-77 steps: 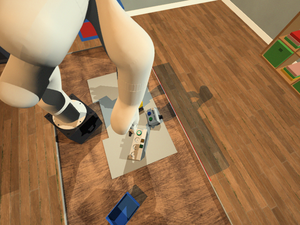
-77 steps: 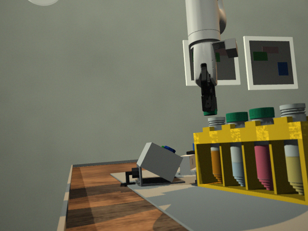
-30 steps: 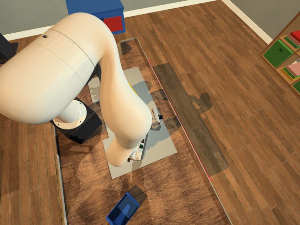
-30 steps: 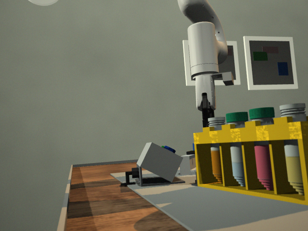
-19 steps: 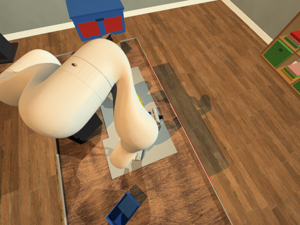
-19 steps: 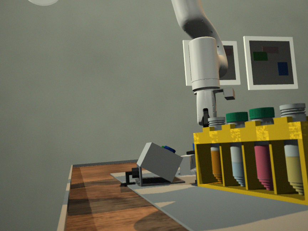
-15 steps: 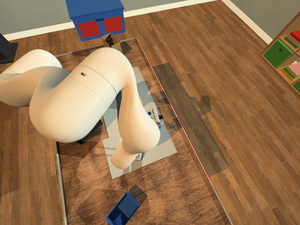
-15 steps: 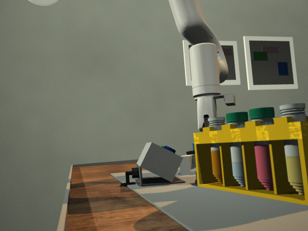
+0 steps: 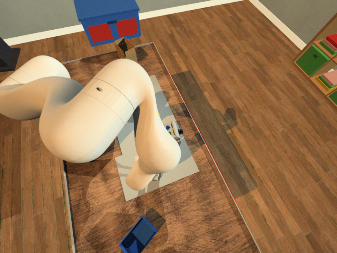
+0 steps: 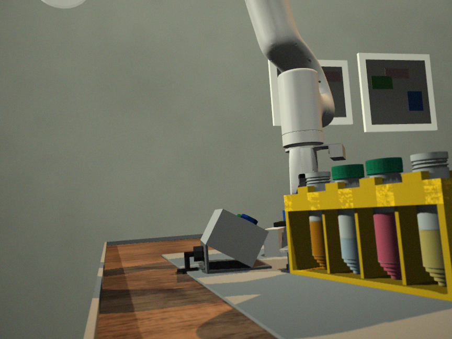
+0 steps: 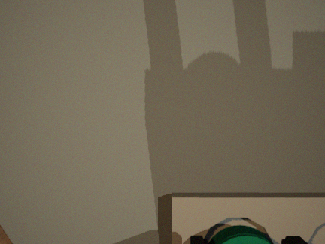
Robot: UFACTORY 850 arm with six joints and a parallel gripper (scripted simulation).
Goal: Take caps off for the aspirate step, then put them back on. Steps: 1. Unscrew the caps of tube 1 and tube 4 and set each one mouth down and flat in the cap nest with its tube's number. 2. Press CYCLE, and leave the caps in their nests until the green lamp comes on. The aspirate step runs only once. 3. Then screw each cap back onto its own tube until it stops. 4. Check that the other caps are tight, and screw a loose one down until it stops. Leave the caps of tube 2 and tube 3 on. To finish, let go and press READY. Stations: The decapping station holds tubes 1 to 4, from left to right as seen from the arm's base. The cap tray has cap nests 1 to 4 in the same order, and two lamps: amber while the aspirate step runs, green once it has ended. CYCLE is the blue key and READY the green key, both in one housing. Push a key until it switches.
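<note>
Right now the blue cycle key is 260 mm to the left of my hand, 160 mm ahead of it and 20 mm above it. The rest, counted from my hand: green cap 20 mm below; then grey key housing 240 mm to the left, 180 mm ahead, 10 mm above; then green key 220 mm to the left, 160 mm ahead, 20 mm above.
</note>
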